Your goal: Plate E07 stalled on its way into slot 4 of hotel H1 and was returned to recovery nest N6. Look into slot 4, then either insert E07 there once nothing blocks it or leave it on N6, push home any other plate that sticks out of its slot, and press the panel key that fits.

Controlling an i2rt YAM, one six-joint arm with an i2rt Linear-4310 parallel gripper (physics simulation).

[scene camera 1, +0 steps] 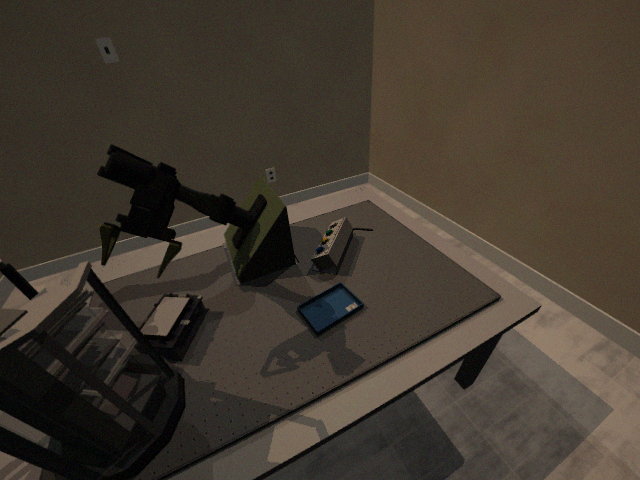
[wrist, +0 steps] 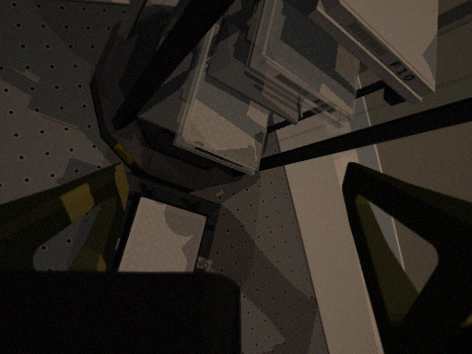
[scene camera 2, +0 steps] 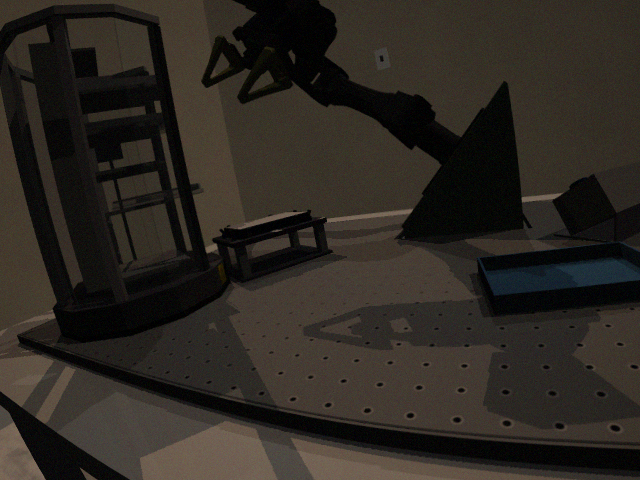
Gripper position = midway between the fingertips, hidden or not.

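Note:
There's a dark slotted rack (scene camera 2: 97, 144), and you'd also see the dark slotted rack (scene camera 1: 90, 389) and, from the wrist, the dark slotted rack (wrist: 139, 86). A blue tray (scene camera 2: 608, 269) is there too. As for my gripper (scene camera 2: 220, 92), it's open and holds nothing, and there's my gripper (scene camera 1: 131, 271) in another view and my gripper (wrist: 235, 175) as well.

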